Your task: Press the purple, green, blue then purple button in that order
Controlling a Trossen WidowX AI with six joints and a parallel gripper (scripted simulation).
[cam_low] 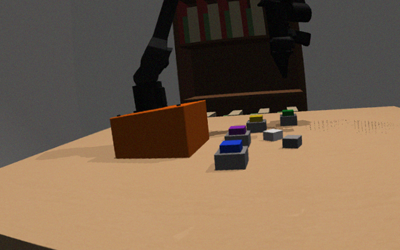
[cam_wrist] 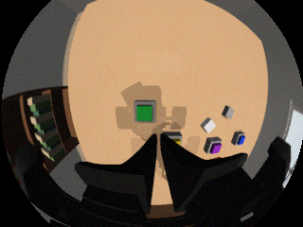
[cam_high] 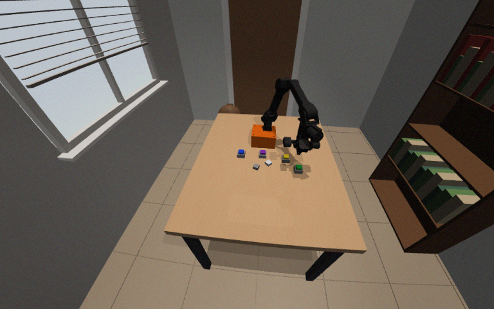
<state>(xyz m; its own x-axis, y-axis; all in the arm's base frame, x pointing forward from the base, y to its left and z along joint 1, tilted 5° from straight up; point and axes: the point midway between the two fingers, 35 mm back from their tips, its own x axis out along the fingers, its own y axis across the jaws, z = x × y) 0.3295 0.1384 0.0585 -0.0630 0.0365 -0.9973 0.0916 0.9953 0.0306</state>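
My gripper tip is now 20 mm to the right of the green button and 100 mm above it. Also, from my gripper tip: purple button: 130 mm behind, 180 mm to the right, 100 mm below; then yellow button: 90 mm behind, 40 mm to the right, 100 mm below; then light grey block: 60 mm behind, 150 mm to the right, 120 mm below.
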